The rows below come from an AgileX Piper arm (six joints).
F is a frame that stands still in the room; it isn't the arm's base.
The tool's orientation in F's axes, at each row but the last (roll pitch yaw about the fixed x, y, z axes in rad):
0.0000 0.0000 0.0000
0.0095 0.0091 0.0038
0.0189 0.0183 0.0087
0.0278 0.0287 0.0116
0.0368 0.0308 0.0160
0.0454 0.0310 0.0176
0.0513 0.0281 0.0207
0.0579 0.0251 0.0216
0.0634 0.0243 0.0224
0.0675 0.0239 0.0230
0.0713 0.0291 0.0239
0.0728 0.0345 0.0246
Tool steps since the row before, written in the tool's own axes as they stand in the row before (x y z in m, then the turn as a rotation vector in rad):
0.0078 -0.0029 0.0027 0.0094 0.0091 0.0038
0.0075 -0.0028 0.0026 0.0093 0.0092 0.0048
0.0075 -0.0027 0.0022 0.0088 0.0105 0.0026
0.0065 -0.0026 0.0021 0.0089 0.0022 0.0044
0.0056 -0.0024 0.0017 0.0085 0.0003 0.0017
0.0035 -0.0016 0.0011 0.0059 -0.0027 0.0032
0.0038 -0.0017 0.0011 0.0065 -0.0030 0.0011
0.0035 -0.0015 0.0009 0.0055 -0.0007 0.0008
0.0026 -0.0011 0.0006 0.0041 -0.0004 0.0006
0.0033 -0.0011 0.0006 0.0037 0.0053 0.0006
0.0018 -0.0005 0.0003 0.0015 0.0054 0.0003
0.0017 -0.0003 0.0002 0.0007 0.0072 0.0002
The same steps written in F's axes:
0.0078 -0.0029 0.0027 0.0094 0.0091 0.0038
0.0075 -0.0028 0.0025 0.0093 0.0092 0.0048
0.0076 -0.0027 0.0020 0.0088 0.0105 0.0026
0.0066 -0.0026 0.0018 0.0090 0.0022 0.0042
0.0057 -0.0024 0.0014 0.0085 0.0004 0.0014
0.0036 -0.0016 0.0009 0.0060 -0.0027 0.0029
0.0039 -0.0017 0.0009 0.0066 -0.0029 0.0008
0.0036 -0.0015 0.0007 0.0055 -0.0006 0.0006
0.0026 -0.0011 0.0005 0.0041 -0.0003 0.0005
0.0033 -0.0011 0.0004 0.0036 0.0053 0.0009
0.0018 -0.0005 0.0002 0.0014 0.0054 0.0006
0.0017 -0.0003 0.0001 0.0005 0.0072 0.0007

